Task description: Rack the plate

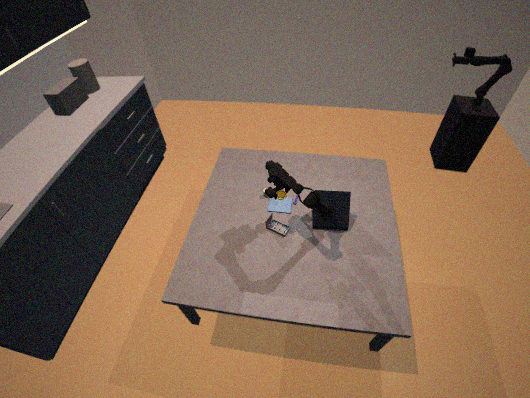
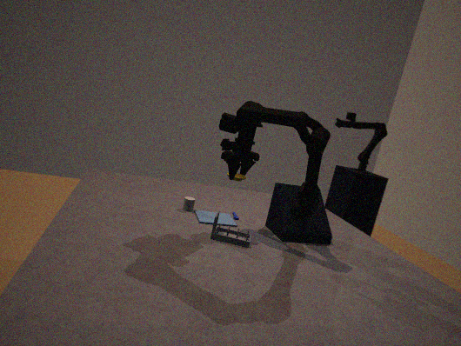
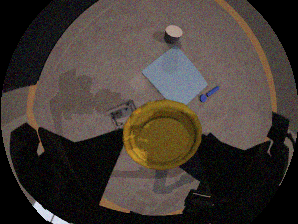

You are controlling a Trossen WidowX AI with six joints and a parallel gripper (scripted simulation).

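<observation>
Right now the grey dish rack is 10 cm to the left of my gripper tip and 17 cm below it. Round my gripper tip: yellow plate: 1 cm above; then light blue mat: 2 cm ahead, 9 cm to the right, 19 cm below; then blue spoon: 7 cm behind, 15 cm to the right, 19 cm below.
</observation>
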